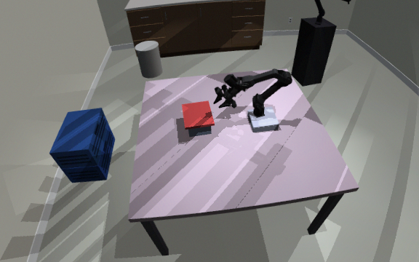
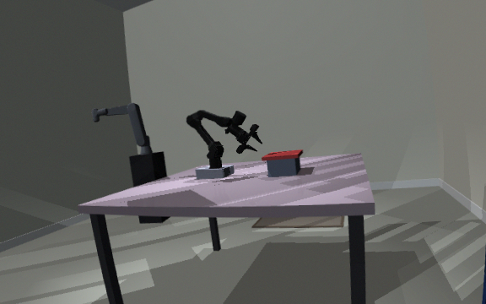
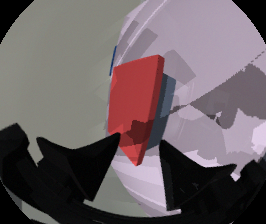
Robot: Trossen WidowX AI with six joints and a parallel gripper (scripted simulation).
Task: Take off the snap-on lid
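My gripper tip is now 130 mm short of the red lid, 50 mm above it and 10 mm to the left of it. Also, from my gripper tip: grey storage box: 130 mm ahead, 100 mm below, 10 mm to the right.
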